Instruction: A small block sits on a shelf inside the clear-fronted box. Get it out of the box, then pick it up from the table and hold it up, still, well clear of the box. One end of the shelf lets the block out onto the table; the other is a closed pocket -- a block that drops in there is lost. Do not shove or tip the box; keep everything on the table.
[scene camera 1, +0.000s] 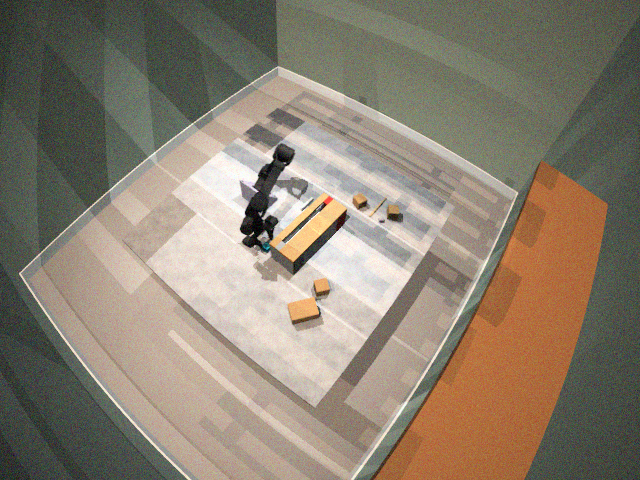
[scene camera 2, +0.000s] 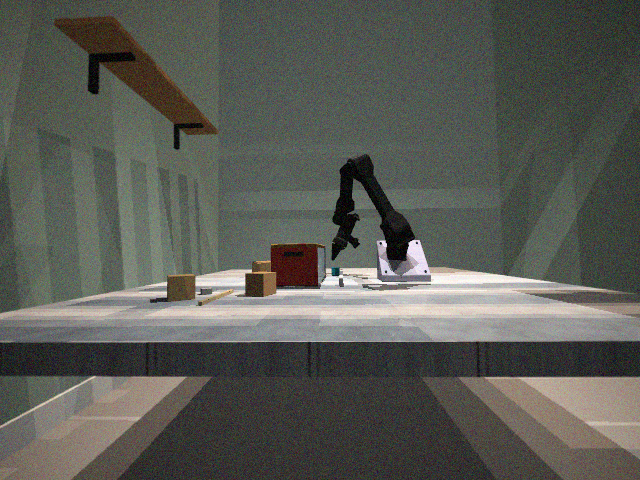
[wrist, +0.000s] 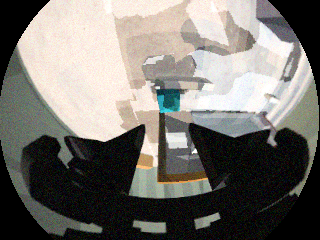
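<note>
Through scene camera 1 I can see a tan-topped box (scene camera 1: 302, 238). Scene camera 2 gives me the box (scene camera 2: 295, 264) too. In the wrist view there is my gripper (wrist: 167, 127), and the same picture shows me the box (wrist: 177, 161).
</note>
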